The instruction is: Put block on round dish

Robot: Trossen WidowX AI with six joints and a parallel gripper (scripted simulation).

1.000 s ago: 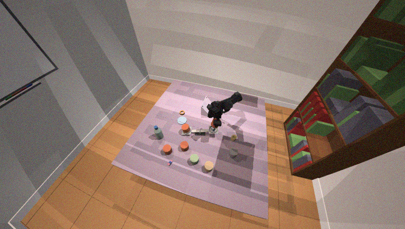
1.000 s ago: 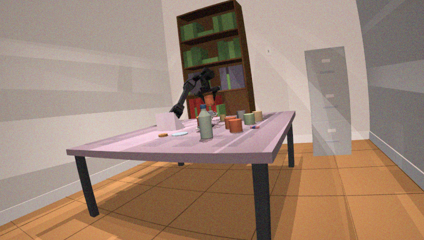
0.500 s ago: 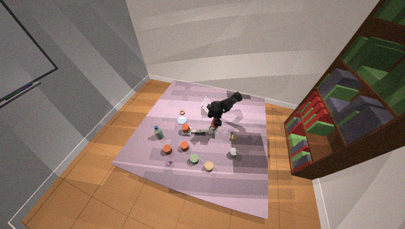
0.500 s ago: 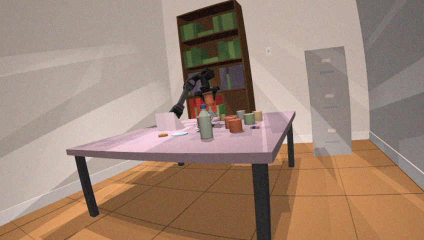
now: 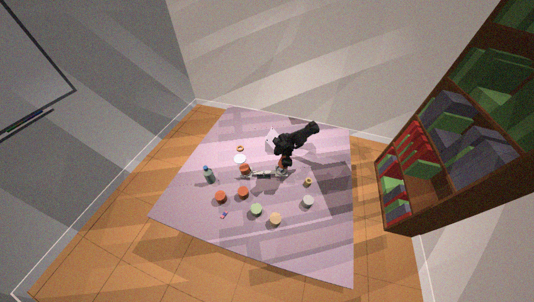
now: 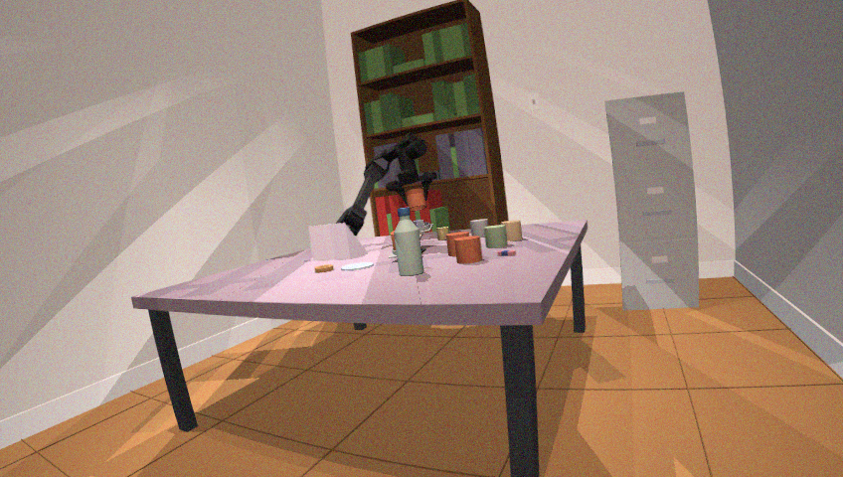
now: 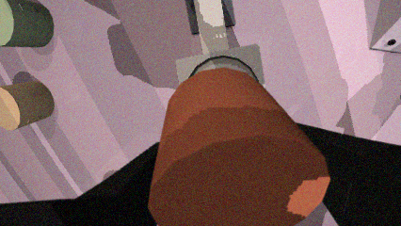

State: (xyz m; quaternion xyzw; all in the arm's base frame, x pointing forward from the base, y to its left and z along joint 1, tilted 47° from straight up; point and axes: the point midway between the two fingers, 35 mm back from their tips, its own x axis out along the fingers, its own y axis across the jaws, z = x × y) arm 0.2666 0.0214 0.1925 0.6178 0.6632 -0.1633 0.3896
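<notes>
The grey block is 1 cm to the right of my gripper tip and 8 cm below it. The rest, counted from my gripper tip: grey cup: 15 cm ahead, 23 cm to the left, 13 cm below; small balance: 5 cm ahead, 13 cm to the right, 13 cm below; green cup: 31 cm ahead, 7 cm to the right, 13 cm below.
</notes>
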